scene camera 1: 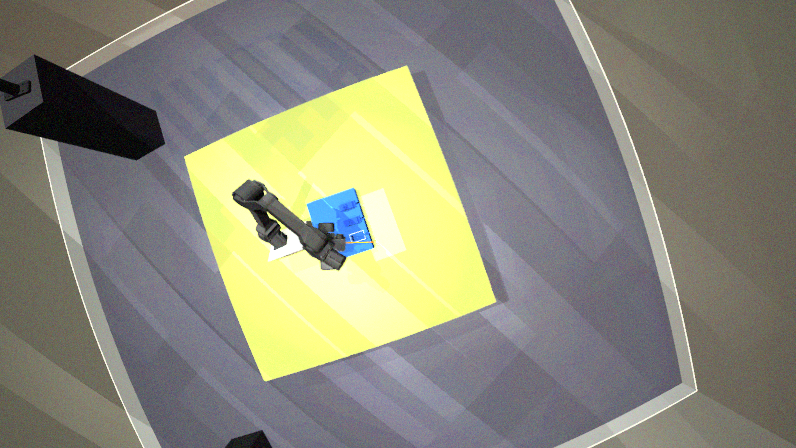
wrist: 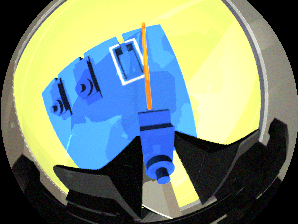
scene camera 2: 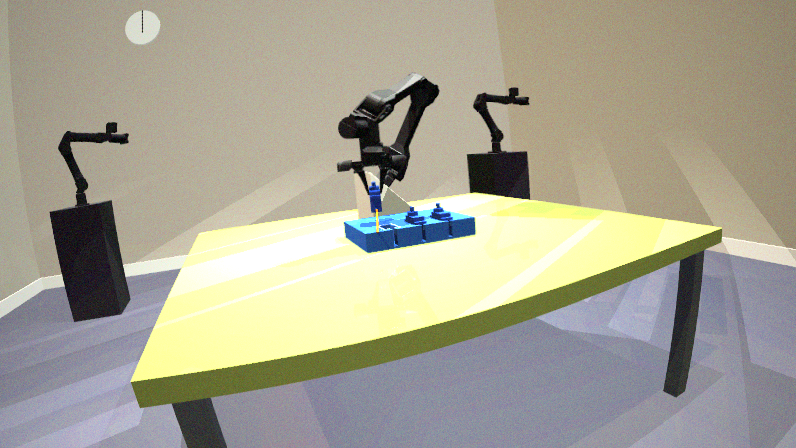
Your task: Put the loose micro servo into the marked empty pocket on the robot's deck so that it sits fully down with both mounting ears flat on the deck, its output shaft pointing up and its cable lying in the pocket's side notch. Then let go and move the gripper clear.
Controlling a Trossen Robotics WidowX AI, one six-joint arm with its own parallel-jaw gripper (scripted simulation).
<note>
In view: my gripper (scene camera 2: 374, 194), a blue micro servo (wrist: 157, 133) and a blue deck (wrist: 95, 133).
My gripper also shows in the wrist view (wrist: 156, 137).
</note>
